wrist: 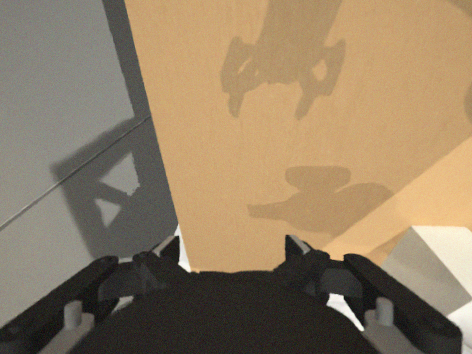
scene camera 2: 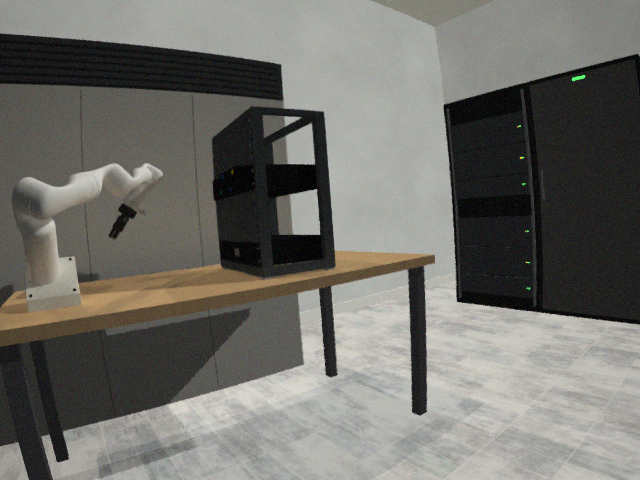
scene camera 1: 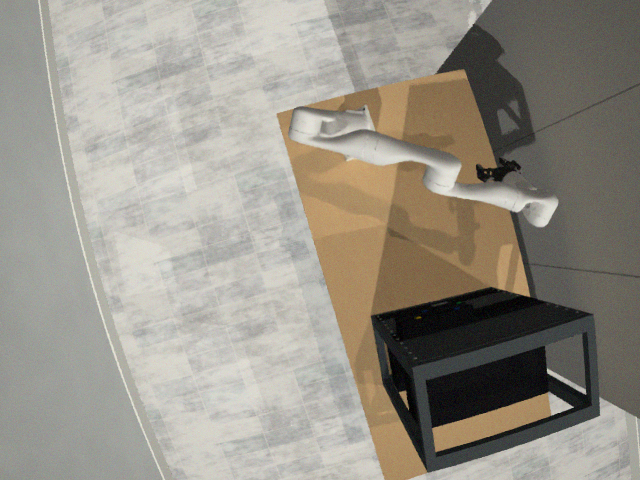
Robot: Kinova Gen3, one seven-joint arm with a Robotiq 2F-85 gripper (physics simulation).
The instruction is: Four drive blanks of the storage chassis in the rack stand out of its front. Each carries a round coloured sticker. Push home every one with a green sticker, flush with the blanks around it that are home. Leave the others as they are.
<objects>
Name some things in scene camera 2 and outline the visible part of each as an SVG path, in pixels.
A dark rack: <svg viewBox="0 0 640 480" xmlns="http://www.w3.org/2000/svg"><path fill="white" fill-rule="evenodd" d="M251 106L212 138L214 201L216 200L221 267L259 276L264 280L273 279L273 276L318 269L335 269L324 112ZM317 189L320 235L279 235L276 197ZM312 123L315 164L274 164L272 142ZM264 138L263 115L302 117Z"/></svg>
</objects>
